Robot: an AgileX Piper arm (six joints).
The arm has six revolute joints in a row. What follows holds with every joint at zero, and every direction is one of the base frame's.
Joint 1 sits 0.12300 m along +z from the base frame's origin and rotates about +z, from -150.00 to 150.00 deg.
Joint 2 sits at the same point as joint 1 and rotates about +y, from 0.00 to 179.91 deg.
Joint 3 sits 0.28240 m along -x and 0.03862 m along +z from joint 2 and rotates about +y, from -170.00 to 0.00 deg.
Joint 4 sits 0.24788 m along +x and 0.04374 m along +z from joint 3 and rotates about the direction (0.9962, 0, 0.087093), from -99.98 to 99.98 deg.
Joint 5 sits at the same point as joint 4 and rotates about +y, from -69.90 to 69.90 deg.
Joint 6 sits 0.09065 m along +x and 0.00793 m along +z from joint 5 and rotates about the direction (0.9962, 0, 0.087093), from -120.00 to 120.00 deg.
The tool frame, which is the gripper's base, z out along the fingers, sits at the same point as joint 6; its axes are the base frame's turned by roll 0.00, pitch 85.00 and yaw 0.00 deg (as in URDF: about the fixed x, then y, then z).
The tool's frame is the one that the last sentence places.
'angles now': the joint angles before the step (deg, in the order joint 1, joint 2, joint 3, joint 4, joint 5, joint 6). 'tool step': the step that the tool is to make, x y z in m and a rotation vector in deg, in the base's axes. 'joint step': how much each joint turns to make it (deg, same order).
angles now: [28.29 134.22 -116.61 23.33 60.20 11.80]
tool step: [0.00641 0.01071 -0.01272 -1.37 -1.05 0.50]
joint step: [1.01 3.53 -4.04 -2.07 -0.10 1.03]
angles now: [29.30 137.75 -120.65 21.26 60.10 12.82]
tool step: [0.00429 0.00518 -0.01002 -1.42 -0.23 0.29]
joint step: [0.49 2.56 -2.90 -1.70 0.63 0.85]
